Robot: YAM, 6 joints.
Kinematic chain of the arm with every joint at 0, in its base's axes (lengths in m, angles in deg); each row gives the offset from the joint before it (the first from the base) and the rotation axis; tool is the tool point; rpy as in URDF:
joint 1: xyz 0 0 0.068 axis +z
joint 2: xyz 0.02 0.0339 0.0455 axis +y
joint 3: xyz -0.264 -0.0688 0 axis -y
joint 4: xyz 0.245 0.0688 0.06 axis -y
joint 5: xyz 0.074 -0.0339 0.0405 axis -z
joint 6: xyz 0.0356 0 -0.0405 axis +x
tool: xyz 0 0 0 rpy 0 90 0
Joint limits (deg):
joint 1: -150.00..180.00
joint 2: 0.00..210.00
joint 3: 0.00..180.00
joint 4: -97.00..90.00
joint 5: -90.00..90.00
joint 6: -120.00..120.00
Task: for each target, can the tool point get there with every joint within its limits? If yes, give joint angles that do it. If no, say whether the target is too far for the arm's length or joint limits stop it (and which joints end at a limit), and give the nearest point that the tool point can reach.
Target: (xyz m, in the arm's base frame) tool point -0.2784 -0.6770 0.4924
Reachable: no: too far | nearest point -0.2177 -0.5295 0.4075 | short by 0.181 m
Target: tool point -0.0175 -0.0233 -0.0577
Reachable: yes | joints -89.82 163.07 20.60 -8.29 29.52 -81.00
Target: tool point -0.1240 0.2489 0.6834
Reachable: yes | joints 116.73 114.86 165.86 17.85 1.98 -18.99
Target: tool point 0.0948 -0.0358 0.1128
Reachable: yes | joints -17.21 94.87 27.44 -78.86 10.01 -31.21
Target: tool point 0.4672 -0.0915 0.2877
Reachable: yes | joints -10.09 112.72 86.94 16.90 13.31 -85.33
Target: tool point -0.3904 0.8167 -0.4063
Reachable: no: too far | nearest point -0.2416 0.5054 -0.2025 | short by 0.401 m
